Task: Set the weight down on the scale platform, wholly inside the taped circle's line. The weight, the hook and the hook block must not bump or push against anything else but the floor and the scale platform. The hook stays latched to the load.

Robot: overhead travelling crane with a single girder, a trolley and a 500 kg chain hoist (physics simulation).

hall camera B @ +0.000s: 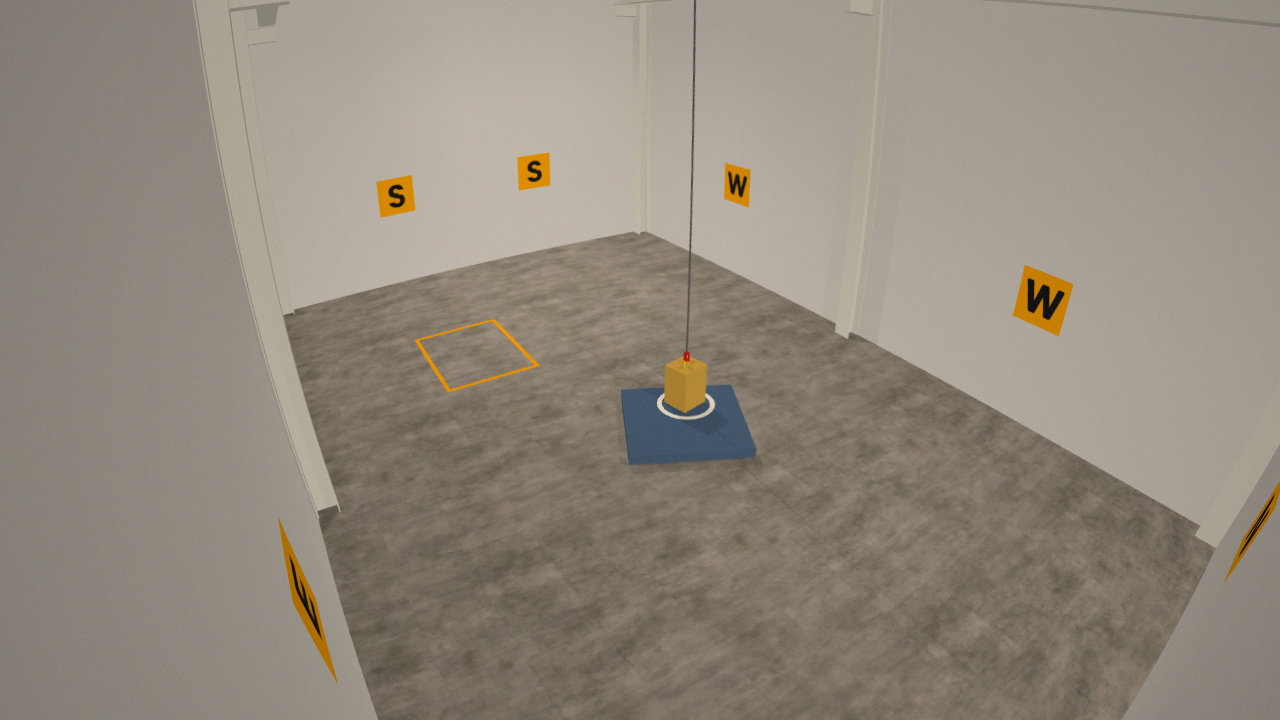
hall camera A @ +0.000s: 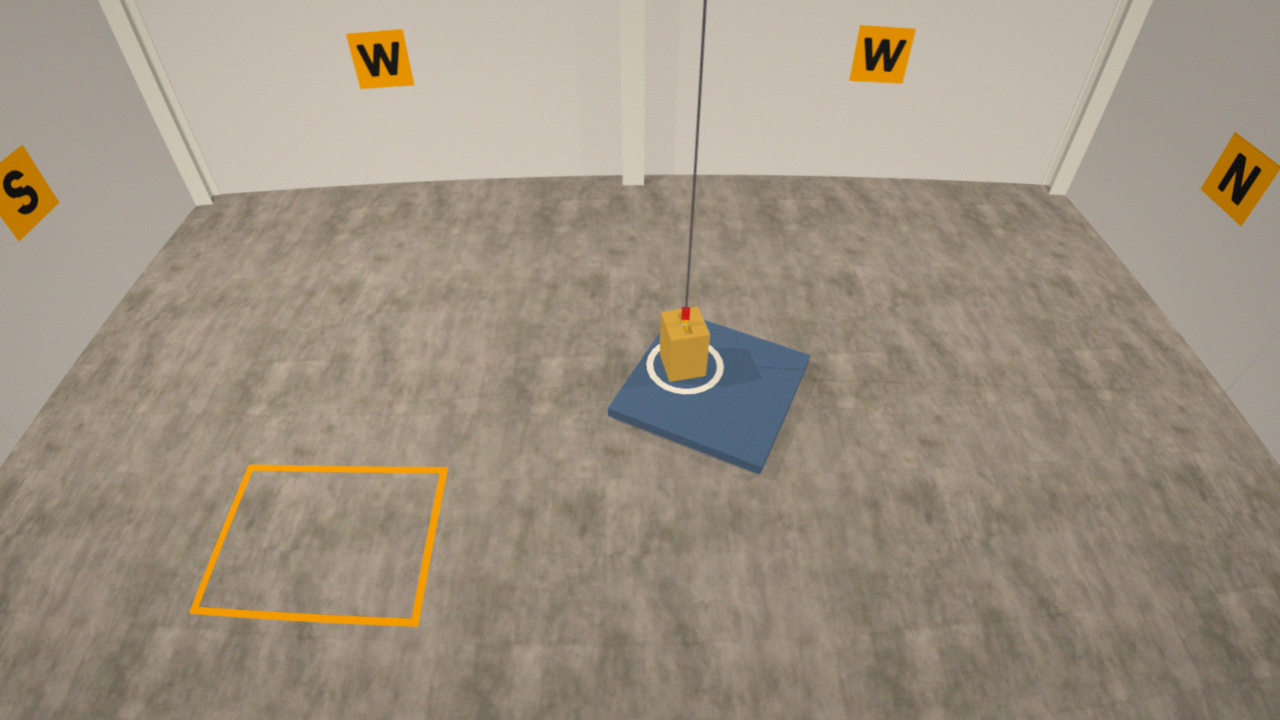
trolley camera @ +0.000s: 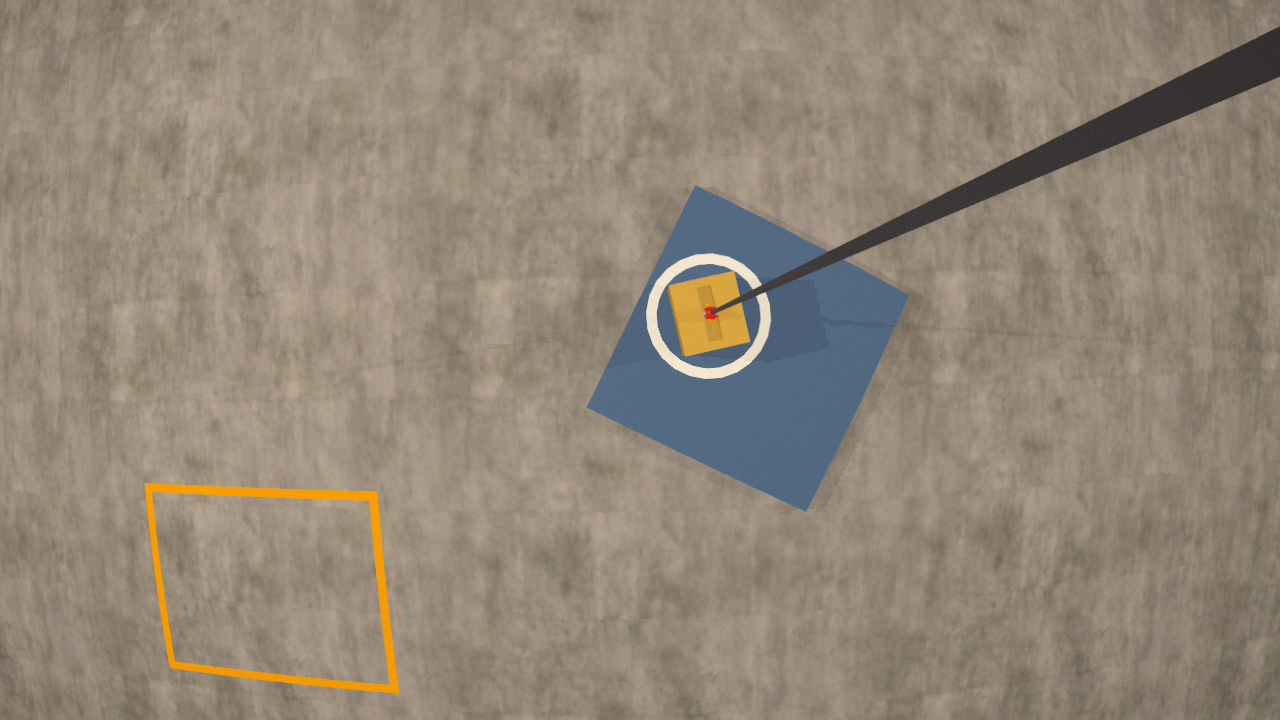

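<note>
The yellow block weight [hall camera A: 684,360] [hall camera B: 684,388] [trolley camera: 687,333] is upright over the blue scale platform [hall camera A: 751,416] [hall camera B: 671,440] [trolley camera: 787,429]. Its outline lies inside the white taped circle [hall camera A: 684,390] [hall camera B: 711,404] [trolley camera: 708,373] in the trolley view, and its base appears inside the line in both hall views. The base is at or very near the platform surface; contact cannot be told for certain. My hook [hall camera A: 686,327] [hall camera B: 686,362] is at the weight's top, below the red hook block [hall camera A: 685,313] [hall camera B: 686,355] [trolley camera: 709,312], and appears latched to it. Its latch is too small to see.
The chain [hall camera A: 691,214] [hall camera B: 690,223] [trolley camera: 984,186] runs straight up from the block. An orange floor rectangle [hall camera A: 349,468] [hall camera B: 492,377] [trolley camera: 259,491] lies apart from the platform, towards the S wall [hall camera B: 456,107]. The W wall [hall camera A: 492,125] [hall camera B: 948,197] stands behind the platform in hall camera A.
</note>
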